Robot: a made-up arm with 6 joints.
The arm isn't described. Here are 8 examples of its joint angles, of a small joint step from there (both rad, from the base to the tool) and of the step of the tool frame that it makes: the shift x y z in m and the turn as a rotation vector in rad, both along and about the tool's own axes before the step.
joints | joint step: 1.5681 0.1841 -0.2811 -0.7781 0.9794 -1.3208 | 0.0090 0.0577 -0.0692 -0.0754 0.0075 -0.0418
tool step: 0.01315 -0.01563 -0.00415 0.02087 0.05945 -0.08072
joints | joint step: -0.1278 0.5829 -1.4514 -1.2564 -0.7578 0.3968 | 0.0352 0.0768 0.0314 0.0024 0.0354 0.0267
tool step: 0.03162 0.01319 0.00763 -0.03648 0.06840 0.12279
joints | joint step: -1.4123 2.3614 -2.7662 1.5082 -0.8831 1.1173 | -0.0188 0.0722 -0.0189 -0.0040 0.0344 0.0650
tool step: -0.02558 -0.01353 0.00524 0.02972 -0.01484 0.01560
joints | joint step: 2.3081 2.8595 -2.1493 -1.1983 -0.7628 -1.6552 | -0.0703 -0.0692 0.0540 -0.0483 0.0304 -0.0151
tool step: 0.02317 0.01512 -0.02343 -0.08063 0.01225 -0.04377
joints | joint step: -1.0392 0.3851 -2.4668 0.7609 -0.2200 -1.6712 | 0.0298 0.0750 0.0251 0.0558 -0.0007 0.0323
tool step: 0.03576 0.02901 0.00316 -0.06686 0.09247 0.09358
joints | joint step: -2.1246 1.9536 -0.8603 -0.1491 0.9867 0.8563 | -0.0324 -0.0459 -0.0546 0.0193 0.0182 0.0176
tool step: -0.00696 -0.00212 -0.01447 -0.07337 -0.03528 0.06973
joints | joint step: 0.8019 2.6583 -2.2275 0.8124 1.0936 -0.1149 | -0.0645 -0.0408 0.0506 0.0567 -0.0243 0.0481
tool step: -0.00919 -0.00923 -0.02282 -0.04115 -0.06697 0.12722
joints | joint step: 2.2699 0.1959 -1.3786 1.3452 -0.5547 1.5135 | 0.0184 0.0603 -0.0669 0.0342 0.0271 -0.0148
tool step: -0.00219 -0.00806 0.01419 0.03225 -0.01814 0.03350
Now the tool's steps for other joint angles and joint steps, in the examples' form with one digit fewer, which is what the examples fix.
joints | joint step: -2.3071 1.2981 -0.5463 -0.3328 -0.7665 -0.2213 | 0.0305 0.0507 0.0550 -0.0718 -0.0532 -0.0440
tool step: 0.0112 0.0193 0.0015 -0.1130 0.0103 -0.0659
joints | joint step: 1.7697 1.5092 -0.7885 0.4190 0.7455 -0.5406 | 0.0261 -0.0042 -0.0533 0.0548 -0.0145 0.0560
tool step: -0.0144 0.0067 -0.0059 -0.0239 -0.0790 0.0558
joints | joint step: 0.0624 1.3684 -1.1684 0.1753 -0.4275 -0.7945 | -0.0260 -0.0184 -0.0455 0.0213 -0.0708 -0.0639
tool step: -0.0145 -0.0209 -0.0021 0.1172 -0.0771 -0.0490
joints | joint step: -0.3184 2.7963 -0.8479 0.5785 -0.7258 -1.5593 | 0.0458 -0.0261 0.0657 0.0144 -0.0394 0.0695
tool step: -0.0019 0.0049 -0.0124 0.0143 0.0042 0.0253
